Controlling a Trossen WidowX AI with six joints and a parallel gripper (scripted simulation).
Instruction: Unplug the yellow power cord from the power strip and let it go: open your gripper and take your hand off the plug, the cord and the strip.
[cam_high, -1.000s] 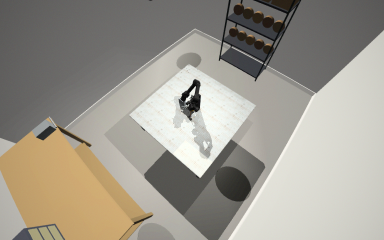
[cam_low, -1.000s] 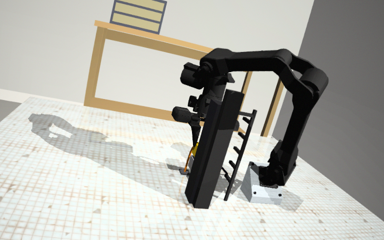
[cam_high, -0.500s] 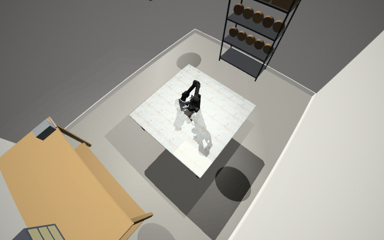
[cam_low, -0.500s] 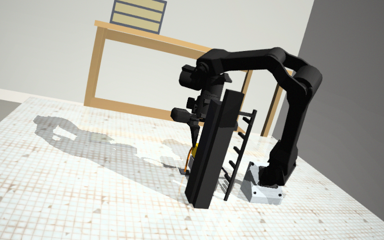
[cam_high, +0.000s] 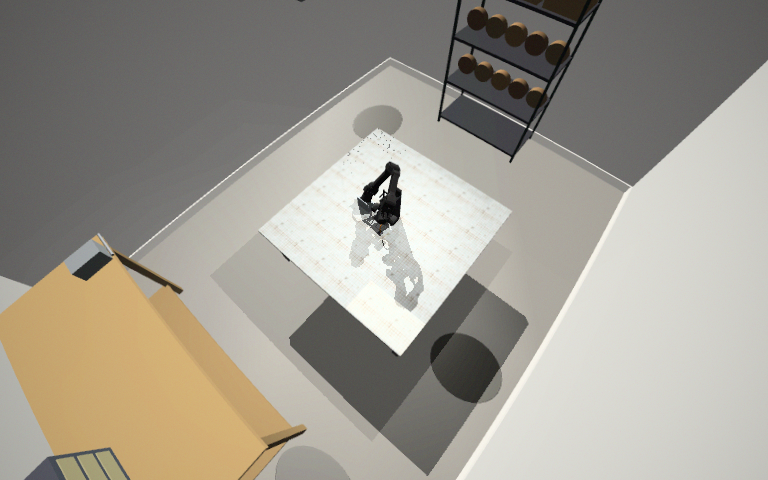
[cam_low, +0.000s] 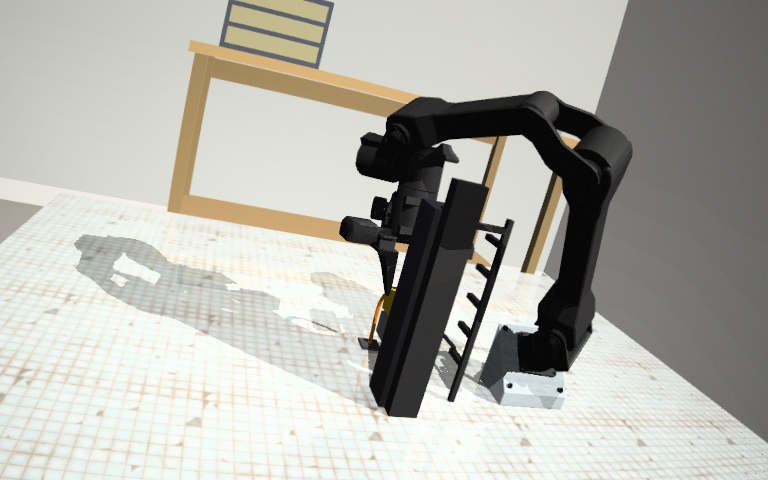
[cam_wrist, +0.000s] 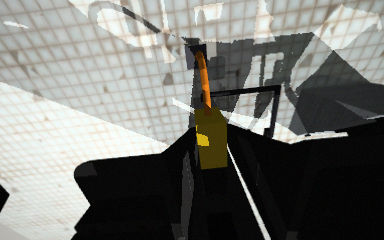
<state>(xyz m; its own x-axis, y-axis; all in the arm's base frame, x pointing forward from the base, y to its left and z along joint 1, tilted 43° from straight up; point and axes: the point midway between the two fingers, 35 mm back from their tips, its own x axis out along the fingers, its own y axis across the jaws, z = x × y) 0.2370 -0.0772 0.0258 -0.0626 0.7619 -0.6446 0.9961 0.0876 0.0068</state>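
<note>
Right now the yellow plug is 10 mm behind my gripper tip and 30 mm to the left of it.
</note>
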